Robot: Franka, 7 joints.
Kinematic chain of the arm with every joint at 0, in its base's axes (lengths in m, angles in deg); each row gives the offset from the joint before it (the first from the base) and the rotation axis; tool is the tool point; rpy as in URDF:
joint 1: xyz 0 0 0.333 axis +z
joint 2: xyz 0 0 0 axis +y
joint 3: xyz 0 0 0.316 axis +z
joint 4: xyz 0.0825 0 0 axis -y
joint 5: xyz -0.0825 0 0.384 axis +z
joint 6: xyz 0 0 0 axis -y
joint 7: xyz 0.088 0 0 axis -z
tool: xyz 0 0 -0.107 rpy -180 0 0
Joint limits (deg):
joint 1: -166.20..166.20
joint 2: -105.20..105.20
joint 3: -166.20..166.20
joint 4: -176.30..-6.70
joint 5: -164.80..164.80
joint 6: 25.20..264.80
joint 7: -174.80..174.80
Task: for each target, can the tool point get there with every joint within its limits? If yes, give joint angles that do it. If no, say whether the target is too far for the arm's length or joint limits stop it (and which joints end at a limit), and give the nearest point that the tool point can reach.
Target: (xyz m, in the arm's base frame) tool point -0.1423 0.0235 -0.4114
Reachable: no: joint limits stop it (at a limit: joint 1, joint 2) | nearest point -0.1573 0.0283 -0.3460 | short by 0.067 m
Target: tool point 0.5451 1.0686 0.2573
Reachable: no: too far | nearest point 0.3891 0.7627 0.2790 | short by 0.344 m
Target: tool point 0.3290 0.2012 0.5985
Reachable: yes | joints 135.89 39.09 -140.21 -122.60 -107.51 232.02 -133.68
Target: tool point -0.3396 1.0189 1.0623
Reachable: no: too far | nearest point -0.2244 0.6733 0.8149 | short by 0.440 m
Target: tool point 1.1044 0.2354 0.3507
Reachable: no: too far | nearest point 0.8389 0.1788 0.3464 | short by 0.271 m
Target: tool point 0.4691 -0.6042 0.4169
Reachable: yes | joints -22.21 64.61 -46.47 -63.97 -116.32 76.03 -15.93
